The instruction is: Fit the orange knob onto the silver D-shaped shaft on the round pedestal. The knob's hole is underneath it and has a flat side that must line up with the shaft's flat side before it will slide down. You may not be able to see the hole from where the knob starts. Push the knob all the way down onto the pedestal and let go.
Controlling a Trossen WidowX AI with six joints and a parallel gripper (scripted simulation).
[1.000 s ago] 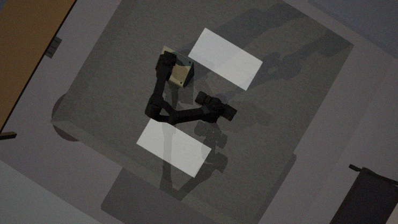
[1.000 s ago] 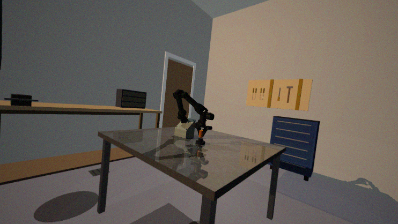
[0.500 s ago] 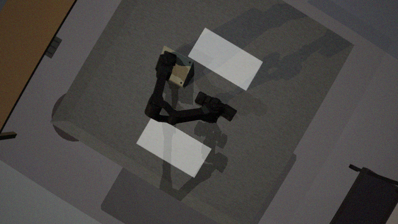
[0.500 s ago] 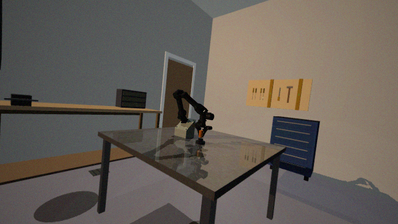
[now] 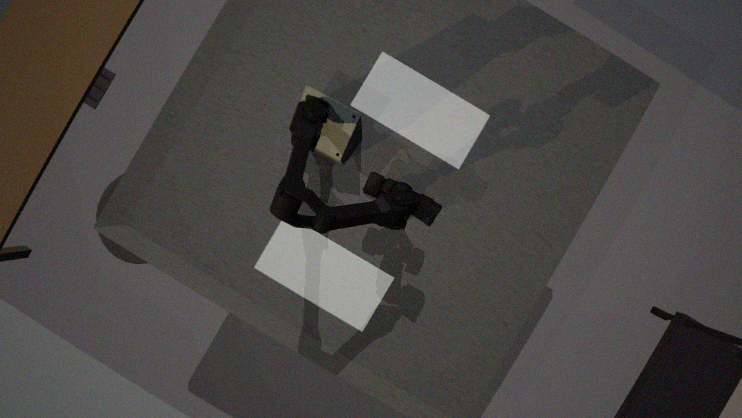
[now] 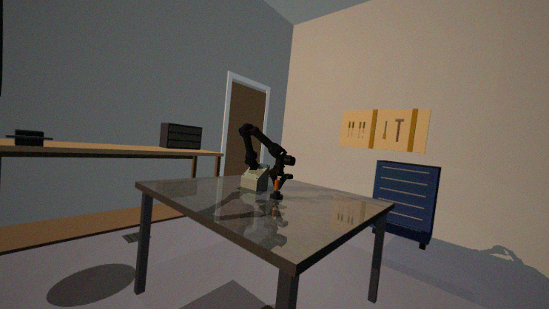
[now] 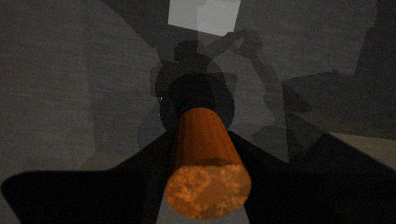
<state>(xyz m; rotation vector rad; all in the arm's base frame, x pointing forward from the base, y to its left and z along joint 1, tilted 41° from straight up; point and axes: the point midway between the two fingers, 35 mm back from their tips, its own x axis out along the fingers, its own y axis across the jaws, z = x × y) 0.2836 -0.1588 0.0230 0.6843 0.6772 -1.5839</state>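
Right now the dark round pedestal is 40 mm below my gripper tip. Round my gripper tip: orange knob 30 mm above.
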